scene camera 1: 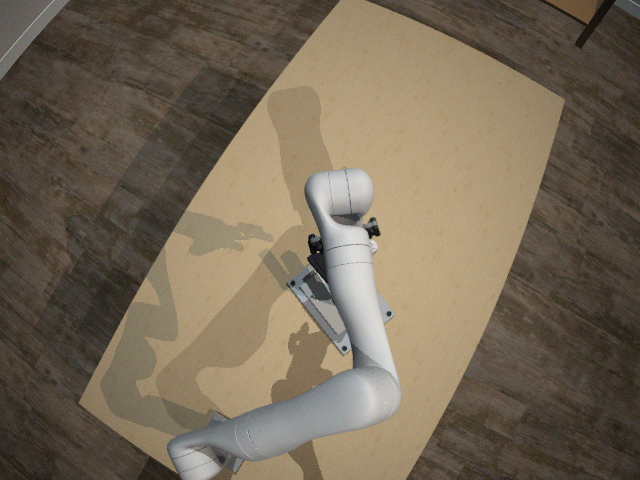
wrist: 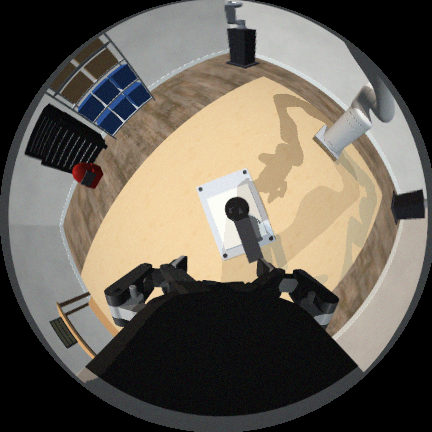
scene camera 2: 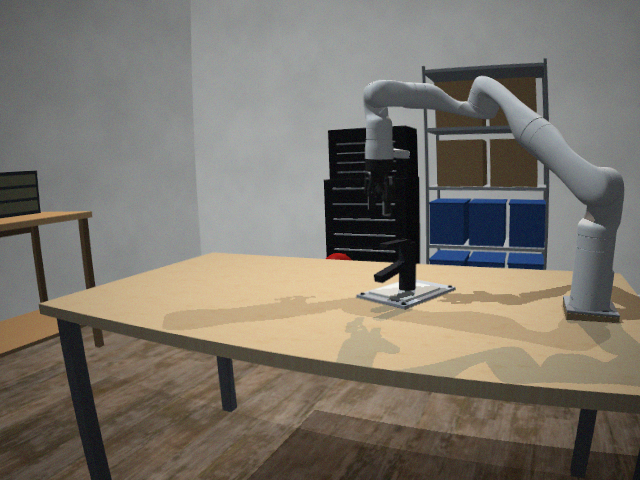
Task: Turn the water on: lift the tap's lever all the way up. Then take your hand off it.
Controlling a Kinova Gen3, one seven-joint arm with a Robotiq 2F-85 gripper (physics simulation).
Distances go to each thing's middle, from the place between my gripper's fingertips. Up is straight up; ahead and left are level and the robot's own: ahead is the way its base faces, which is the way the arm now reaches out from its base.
The black tap lever (wrist: pixel 236 208) lies 90 mm below my hand and 60 mm behind it. From my hand the other things lie so: pale base plate (scene camera 1: pixel 342 341) (230 mm below, 70 mm behind, 40 mm to the right).
